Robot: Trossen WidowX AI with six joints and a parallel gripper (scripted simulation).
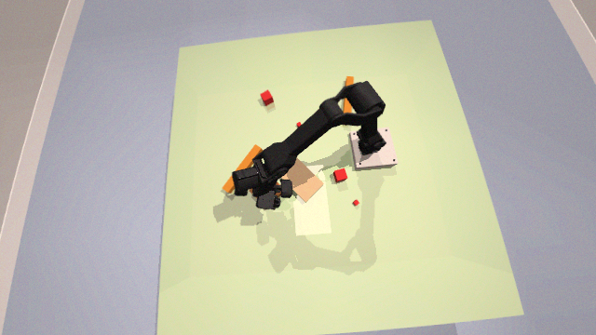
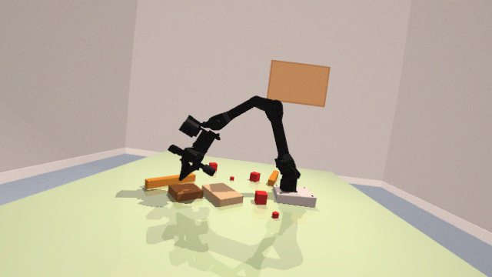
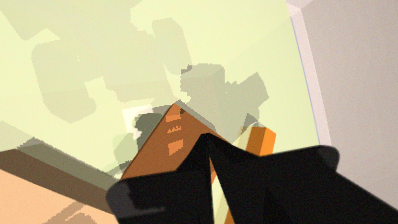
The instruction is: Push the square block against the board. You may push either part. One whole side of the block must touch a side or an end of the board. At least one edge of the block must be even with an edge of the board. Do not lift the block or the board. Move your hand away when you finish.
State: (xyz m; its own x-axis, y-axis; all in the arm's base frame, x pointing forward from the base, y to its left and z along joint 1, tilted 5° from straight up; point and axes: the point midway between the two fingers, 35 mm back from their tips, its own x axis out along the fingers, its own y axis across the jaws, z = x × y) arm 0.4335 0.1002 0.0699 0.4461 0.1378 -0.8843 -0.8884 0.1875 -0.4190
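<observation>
Now: the dark brown square block 20 mm behind my gripper tip, 30 mm to the right of it and 50 mm below it. Also, from my gripper tip: flat peach board (160 mm behind, 40 mm to the right, 50 mm below).
</observation>
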